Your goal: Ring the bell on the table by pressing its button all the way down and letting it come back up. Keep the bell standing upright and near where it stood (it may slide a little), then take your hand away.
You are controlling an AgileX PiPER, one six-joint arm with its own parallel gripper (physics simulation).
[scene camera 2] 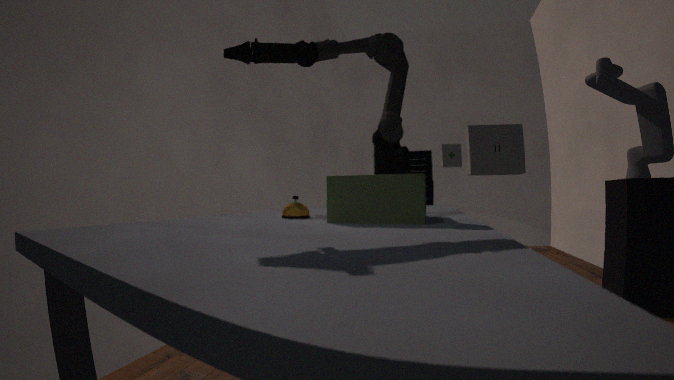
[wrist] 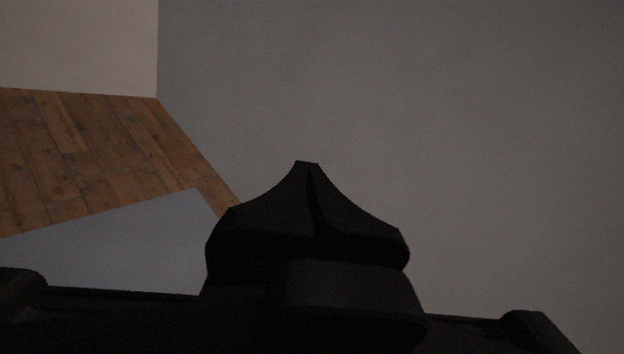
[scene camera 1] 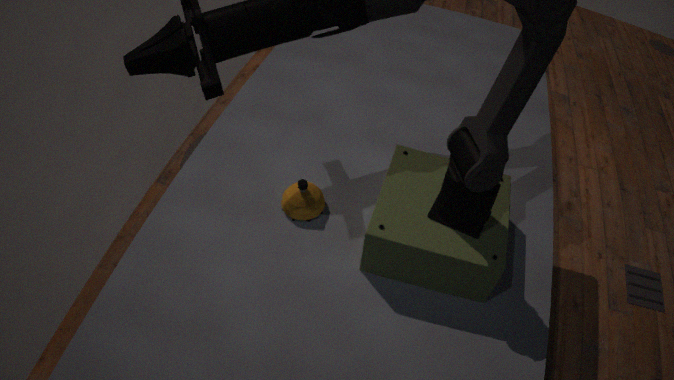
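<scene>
A yellow dome bell (scene camera 1: 302,201) (scene camera 2: 295,210) with a black button on top stands upright on the grey table (scene camera 1: 225,300) (scene camera 2: 450,310). The button stands up clear of the dome, and nothing touches it. My gripper (scene camera 1: 128,65) (scene camera 2: 225,53) (wrist: 304,176) is shut, with its fingers together and nothing between them. It points level, high above the table and away from the bell, out beyond it on the side opposite the arm's base. The bell does not show in the wrist view.
A green box (scene camera 1: 420,210) (scene camera 2: 376,200) under the arm's base stands close beside the bell. The arm's shadow falls on the table. Another grey robot arm (scene camera 2: 650,110) stands on a black pedestal (scene camera 2: 640,235) off to the right. A wooden floor (scene camera 1: 610,150) (wrist: 75,150) surrounds the table.
</scene>
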